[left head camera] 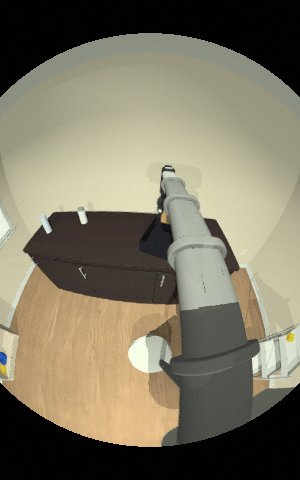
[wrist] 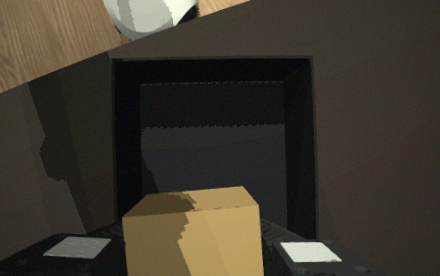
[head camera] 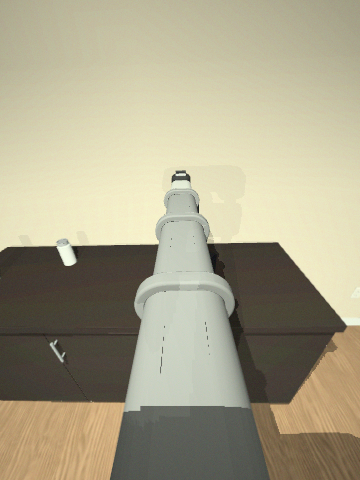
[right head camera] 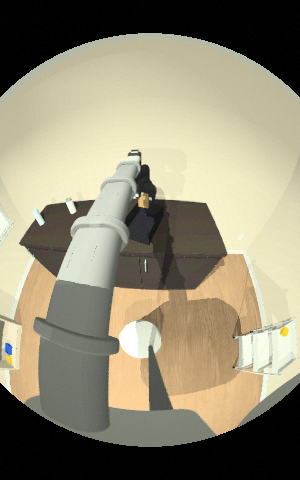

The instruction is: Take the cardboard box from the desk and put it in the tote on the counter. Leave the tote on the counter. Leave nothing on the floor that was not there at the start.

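Frame: origin at the robot's base, x ahead, y left, z up, level; metres.
Seen in the pictures: gripper, fingertip midpoint: [left head camera: 165, 220] [wrist: 198, 233] [right head camera: 144, 204]; robot's base at its link origin: [left head camera: 149, 352] [right head camera: 140, 338].
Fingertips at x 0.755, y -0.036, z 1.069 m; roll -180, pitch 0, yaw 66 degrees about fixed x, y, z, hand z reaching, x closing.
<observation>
Offsets run from my fingertips to a thing's top centre. Level surfaces: height alone.
The cardboard box @[0.050 m up, 0.017 m ahead, 0.005 m right] [left head camera: 164, 218] [right head camera: 144, 200] [wrist: 195, 235] is tan and sits between the two fingers of my gripper [right head camera: 144, 198] [wrist: 198, 233], which is shut on it. The black open tote @[0.087 m down, 0.013 m ahead, 0.012 m left] [left head camera: 154, 244] [right head camera: 145, 227] [wrist: 301, 150] stands on the dark counter @[0.187 m down] [head camera: 110, 300] [left head camera: 110, 240] [right head camera: 195, 225] [wrist: 380, 125]. The box hangs above the tote's far end in the right head view. In the wrist view it covers the tote's near wall. The part of the tote's floor that shows holds no object. In the head camera view the arm hides the box and the tote.
A white jar @[0.039 m down, 0.206 m ahead, 0.686 m left] [head camera: 66, 252] [left head camera: 82, 215] [right head camera: 71, 205] and a pale blue bottle @[0.017 m down, 0.067 m ahead, 1.032 m left] [left head camera: 46, 224] [right head camera: 38, 217] stand on the counter's left part. The wall rises behind the counter. A white round body [left head camera: 150, 354] [right head camera: 140, 339] [wrist: 150, 15] is on the floor side in front of it.
</observation>
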